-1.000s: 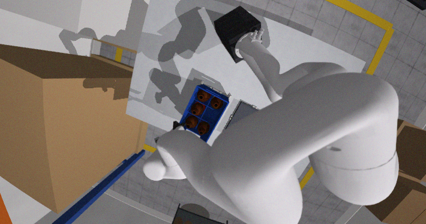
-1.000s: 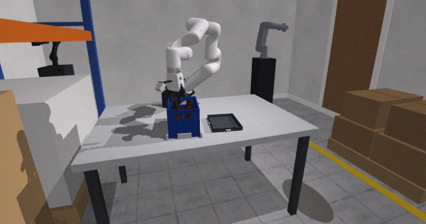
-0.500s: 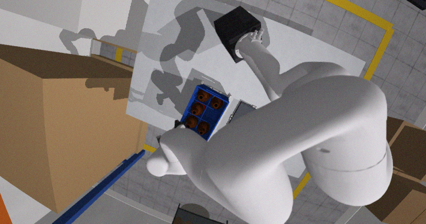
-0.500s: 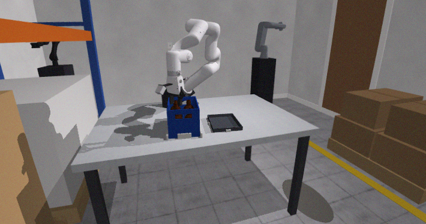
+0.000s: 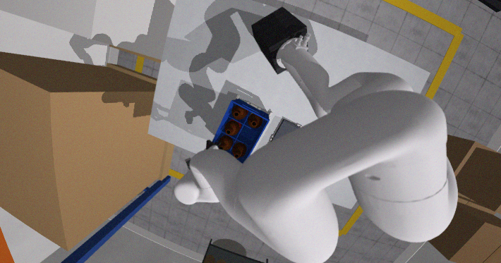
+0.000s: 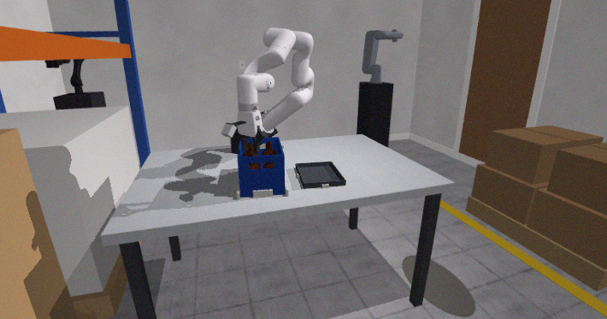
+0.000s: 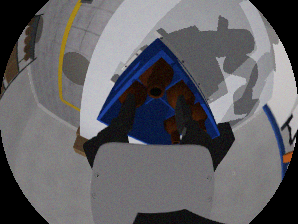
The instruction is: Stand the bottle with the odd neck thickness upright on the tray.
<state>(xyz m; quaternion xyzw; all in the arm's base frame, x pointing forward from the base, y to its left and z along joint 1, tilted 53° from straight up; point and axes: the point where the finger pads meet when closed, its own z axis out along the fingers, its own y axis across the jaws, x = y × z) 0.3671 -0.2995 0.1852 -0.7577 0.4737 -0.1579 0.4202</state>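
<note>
Right now my hand is 120 mm above the blue crate, 90 mm past it and 50 mm to the right of it. The rest, counted from my hand: dark tray: 320 mm to the left, 190 mm below, 100 mm behind; then glass bottle: 180 mm behind, 110 mm below, 10 mm to the left.
</note>
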